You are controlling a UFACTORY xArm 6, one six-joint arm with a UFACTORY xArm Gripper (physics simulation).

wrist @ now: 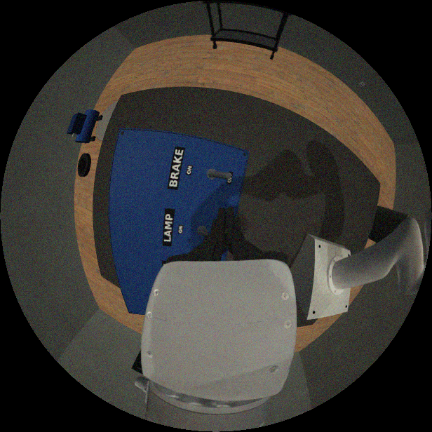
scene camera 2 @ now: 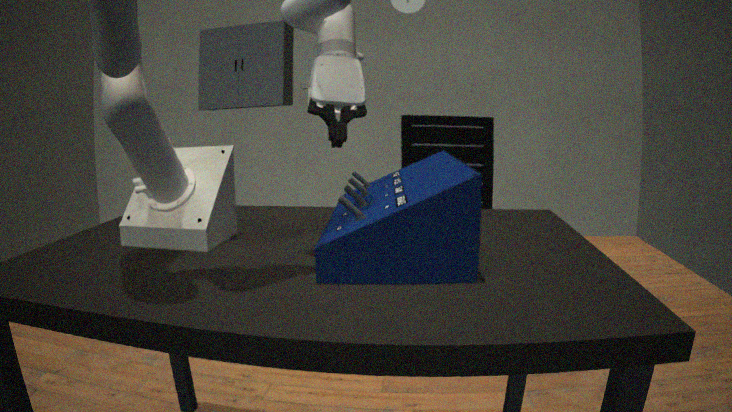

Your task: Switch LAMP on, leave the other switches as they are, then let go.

same spot on blue switch panel: [wrist: 161,195] = [scene camera 2: 409,191]
